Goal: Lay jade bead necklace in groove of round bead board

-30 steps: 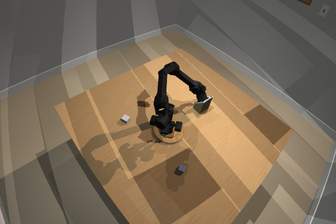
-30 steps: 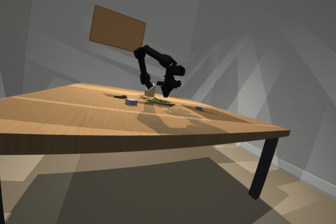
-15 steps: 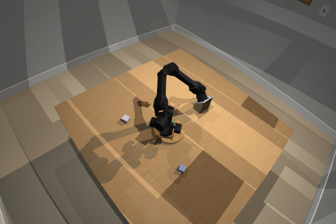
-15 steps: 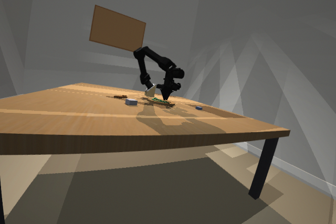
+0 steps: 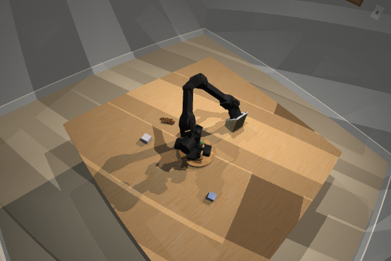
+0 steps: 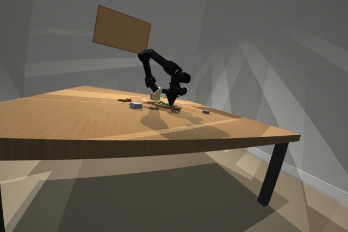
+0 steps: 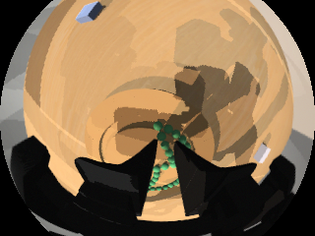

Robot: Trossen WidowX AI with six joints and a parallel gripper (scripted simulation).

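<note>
Now: gripper tip 50 mm past the round wooden bead board, 10 mm to the left of it and 10 mm above it. Also, from my gripper tip: blue block: 250 mm to the left, 50 mm ahead, 10 mm below; then pale grey block: 230 mm to the right, 160 mm ahead.
</note>
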